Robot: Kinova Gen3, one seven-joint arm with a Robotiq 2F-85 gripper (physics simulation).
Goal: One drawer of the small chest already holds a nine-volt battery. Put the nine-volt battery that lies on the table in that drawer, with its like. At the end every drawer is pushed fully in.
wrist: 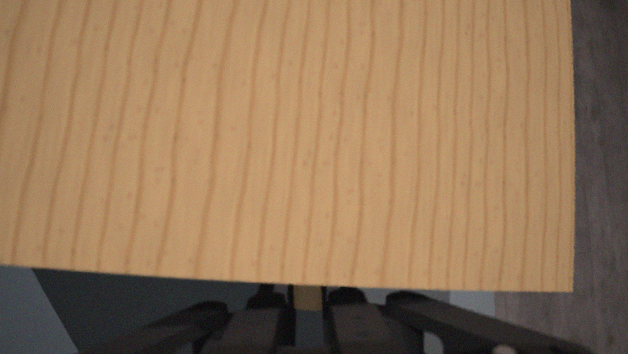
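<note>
The small chest (pixel 300 150) fills most of the wrist view with its light wood-grained top. Its front edge runs across the lower part of the view. A wooden drawer handle (pixel 307 296) sticks out below that edge at the bottom centre. My gripper (pixel 308 286) is shut on this handle, with one dark finger on each side of it. The drawer fronts are hidden under the top's edge, and I cannot tell which drawer the handle belongs to. Neither nine-volt battery shows in this view.
The chest's right edge stands beside a dark grey-brown wood-grained surface (pixel 602 150). Dark and pale blue-grey surfaces show below the chest's front edge, at the lower left and around the fingers.
</note>
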